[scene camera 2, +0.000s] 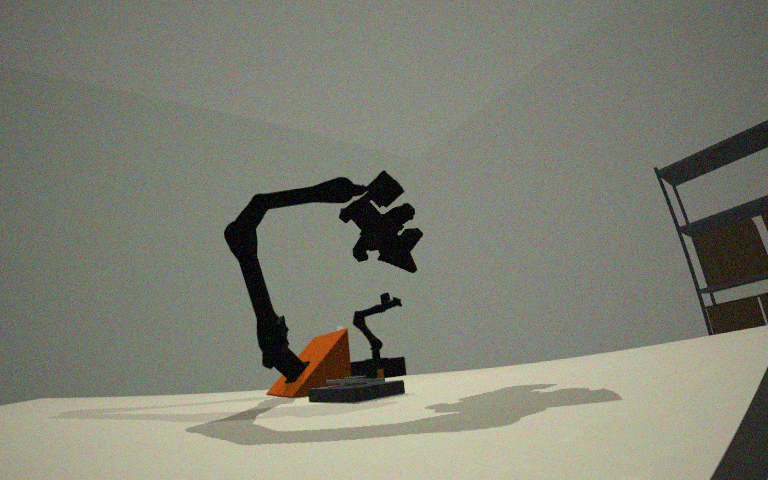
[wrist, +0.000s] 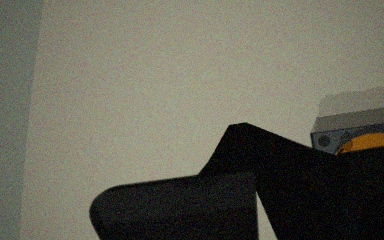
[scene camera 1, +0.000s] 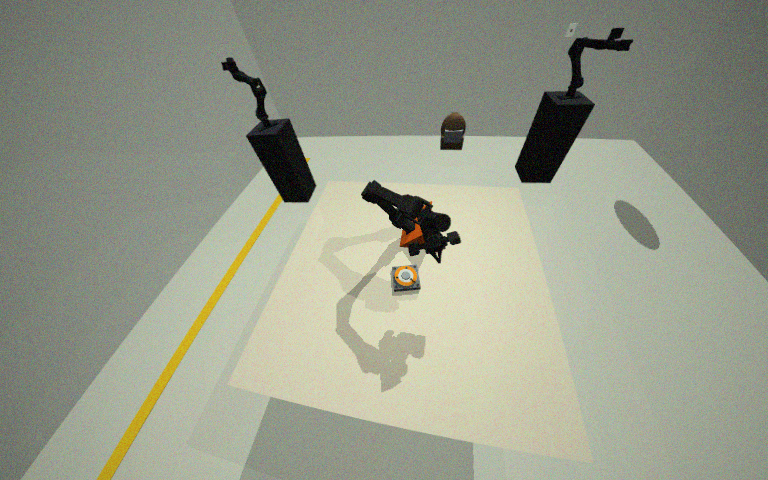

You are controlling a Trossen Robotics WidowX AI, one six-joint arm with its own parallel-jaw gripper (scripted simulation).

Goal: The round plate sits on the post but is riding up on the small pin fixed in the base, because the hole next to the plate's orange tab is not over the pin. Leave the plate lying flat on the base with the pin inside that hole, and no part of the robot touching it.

Labels:
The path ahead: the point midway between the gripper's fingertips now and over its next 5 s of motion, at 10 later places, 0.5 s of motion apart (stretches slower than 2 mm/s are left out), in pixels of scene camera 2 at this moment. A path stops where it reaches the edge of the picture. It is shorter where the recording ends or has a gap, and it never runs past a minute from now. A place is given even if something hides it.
My gripper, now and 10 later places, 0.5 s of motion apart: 415,271; 380,346; 381,368; 382,372; 382,373; 378,374; 372,374; 364,373; 352,373; 342,374; 338,367

